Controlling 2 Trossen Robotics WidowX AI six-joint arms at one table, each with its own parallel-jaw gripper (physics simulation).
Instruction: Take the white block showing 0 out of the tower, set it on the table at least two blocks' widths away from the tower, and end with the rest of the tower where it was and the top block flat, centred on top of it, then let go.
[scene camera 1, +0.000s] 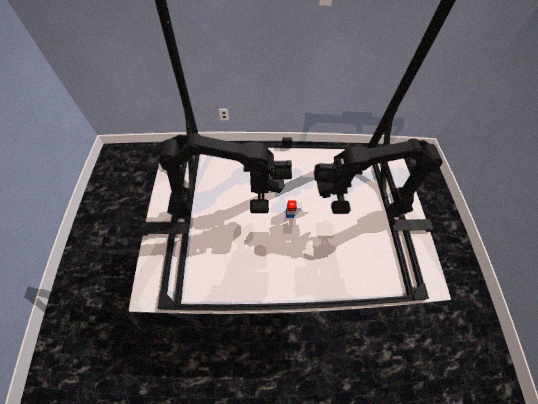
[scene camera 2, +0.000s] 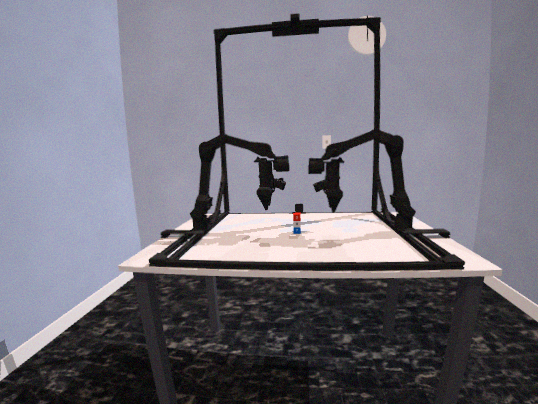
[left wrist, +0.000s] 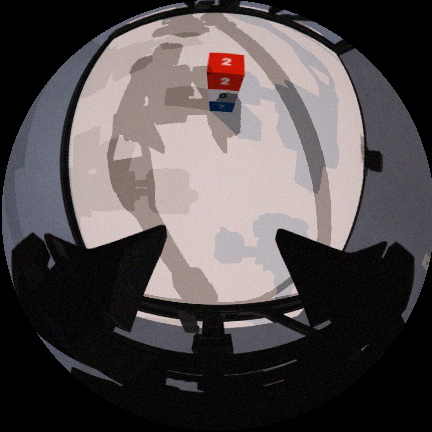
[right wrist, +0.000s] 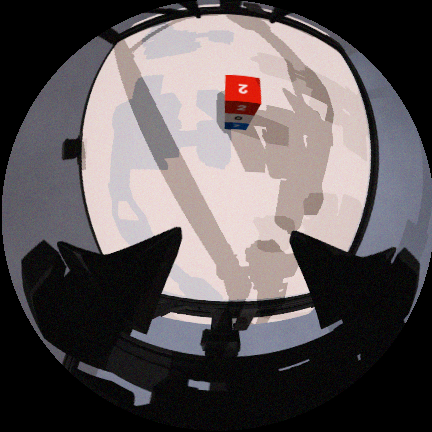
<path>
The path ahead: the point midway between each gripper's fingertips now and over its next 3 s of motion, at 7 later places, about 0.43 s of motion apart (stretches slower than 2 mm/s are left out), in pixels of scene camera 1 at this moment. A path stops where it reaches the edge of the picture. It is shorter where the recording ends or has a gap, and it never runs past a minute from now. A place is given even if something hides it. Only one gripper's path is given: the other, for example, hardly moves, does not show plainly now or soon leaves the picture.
My right gripper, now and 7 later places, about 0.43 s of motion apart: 259, 200; 259, 200; 239, 200; 235, 200; 260, 202; 277, 207; 291, 204; 292, 205
</path>
